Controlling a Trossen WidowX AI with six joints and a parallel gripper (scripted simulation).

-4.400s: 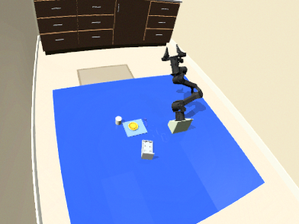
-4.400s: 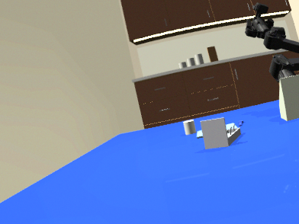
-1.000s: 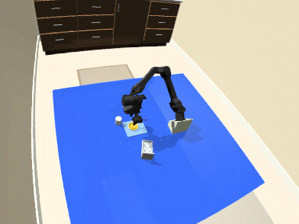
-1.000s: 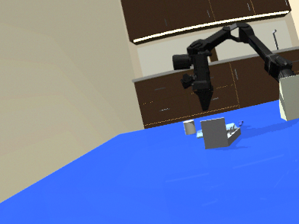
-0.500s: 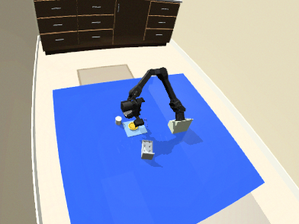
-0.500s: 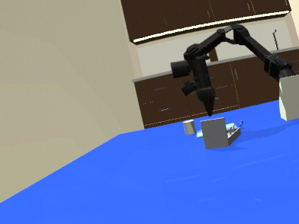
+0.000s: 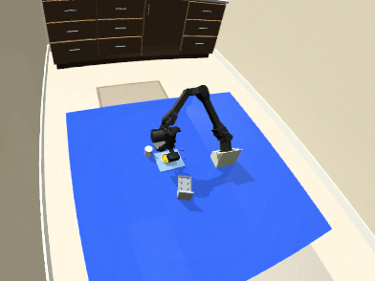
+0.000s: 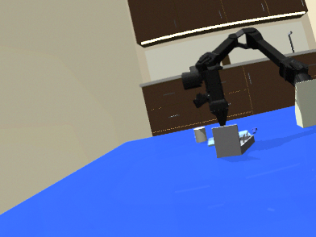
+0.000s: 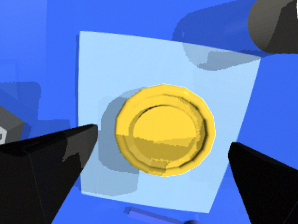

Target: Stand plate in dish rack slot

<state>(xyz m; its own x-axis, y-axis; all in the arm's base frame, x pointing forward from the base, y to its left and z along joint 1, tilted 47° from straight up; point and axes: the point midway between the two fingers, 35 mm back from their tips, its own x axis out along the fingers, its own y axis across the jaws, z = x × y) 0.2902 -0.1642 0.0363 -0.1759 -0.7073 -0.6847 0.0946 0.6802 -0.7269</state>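
The yellow plate lies 1 cm behind my gripper tip and 2 cm below it. Round my gripper tip: grey dish rack: 1 cm behind, 21 cm to the left, 1 cm below; white cup: 8 cm ahead, 8 cm to the right, 1 cm below.
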